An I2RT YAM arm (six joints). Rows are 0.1 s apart.
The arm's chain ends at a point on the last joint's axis. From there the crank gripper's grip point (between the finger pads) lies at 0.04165 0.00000 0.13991 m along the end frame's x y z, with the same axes.
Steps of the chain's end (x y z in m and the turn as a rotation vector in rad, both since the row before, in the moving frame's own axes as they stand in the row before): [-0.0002 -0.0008 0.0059 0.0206 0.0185 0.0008]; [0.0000 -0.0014 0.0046 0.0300 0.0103 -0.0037]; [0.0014 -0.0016 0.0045 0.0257 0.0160 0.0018]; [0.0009 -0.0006 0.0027 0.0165 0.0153 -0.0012]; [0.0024 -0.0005 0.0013 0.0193 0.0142 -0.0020]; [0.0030 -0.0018 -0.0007 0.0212 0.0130 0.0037]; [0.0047 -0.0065 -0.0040 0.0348 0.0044 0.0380]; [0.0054 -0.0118 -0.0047 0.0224 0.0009 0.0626]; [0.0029 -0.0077 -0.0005 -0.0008 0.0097 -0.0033]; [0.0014 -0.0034 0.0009 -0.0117 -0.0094 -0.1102]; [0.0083 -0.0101 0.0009 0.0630 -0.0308 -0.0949]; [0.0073 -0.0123 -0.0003 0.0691 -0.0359 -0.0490]
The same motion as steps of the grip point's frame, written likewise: [0.0024 -0.0036 0.0051 0.0206 0.0185 0.0008]; [0.0014 -0.0057 0.0041 0.0300 0.0103 -0.0037]; [0.0036 -0.0051 0.0038 0.0257 0.0160 0.0018]; [0.0030 -0.0030 0.0020 0.0165 0.0153 -0.0012]; [0.0044 -0.0033 0.0007 0.0193 0.0142 -0.0020]; [0.0048 -0.0046 -0.0013 0.0212 0.0130 0.0037]; [0.0054 -0.0098 -0.0042 0.0348 0.0044 0.0380]; [0.0055 -0.0123 -0.0047 0.0224 0.0009 0.0626]; [0.0043 -0.0077 -0.0009 -0.0008 0.0097 -0.0033]; [-0.0001 -0.0063 0.0013 -0.0117 -0.0094 -0.1102]; [0.0034 -0.0227 0.0017 0.0630 -0.0308 -0.0949]; [0.0020 -0.0239 0.0007 0.0691 -0.0359 -0.0490]
